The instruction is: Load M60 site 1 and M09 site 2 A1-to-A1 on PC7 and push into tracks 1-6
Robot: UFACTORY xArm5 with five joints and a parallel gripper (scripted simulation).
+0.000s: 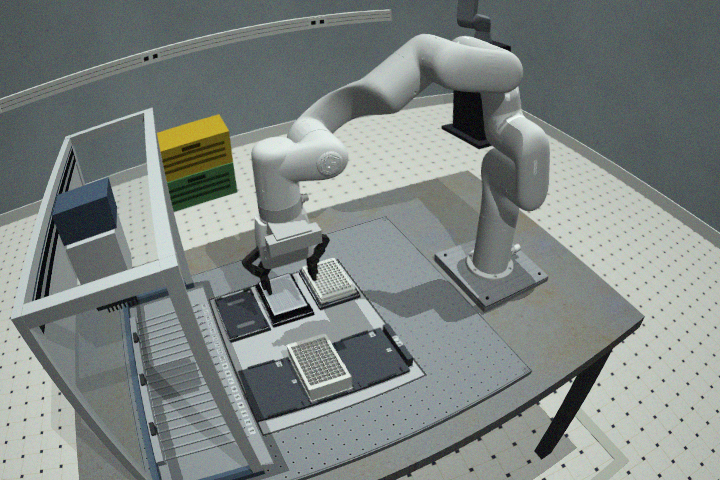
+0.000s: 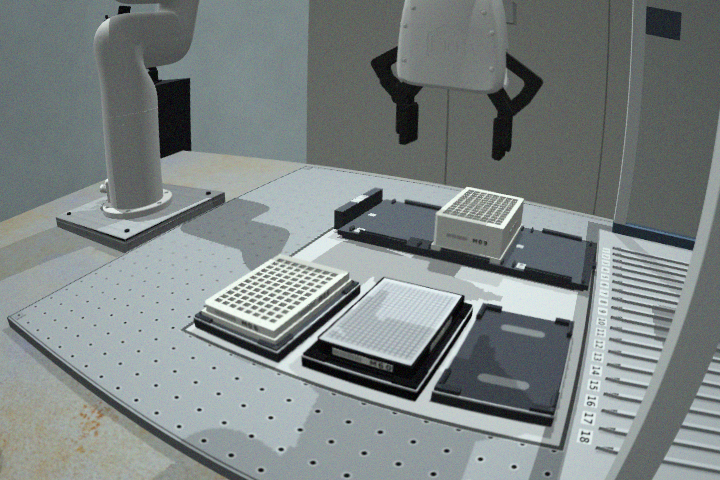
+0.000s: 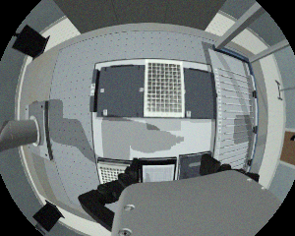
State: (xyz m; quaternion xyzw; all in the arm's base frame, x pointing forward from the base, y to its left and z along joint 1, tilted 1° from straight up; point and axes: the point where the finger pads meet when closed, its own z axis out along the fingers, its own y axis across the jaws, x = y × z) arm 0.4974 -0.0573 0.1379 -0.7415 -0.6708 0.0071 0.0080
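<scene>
My gripper is now 15 cm above the plate nest S2, 11 cm to the left of it and 1 cm past it. Round my hand: 96-well plate M06 (14 cm below, 13 cm behind, 11 cm to the right); then plate carrier PC7 (14 cm below, 13 cm to the left, 1 cm ahead); then plate nest S3 (15 cm below, 12 cm to the right, 9 cm ahead).
</scene>
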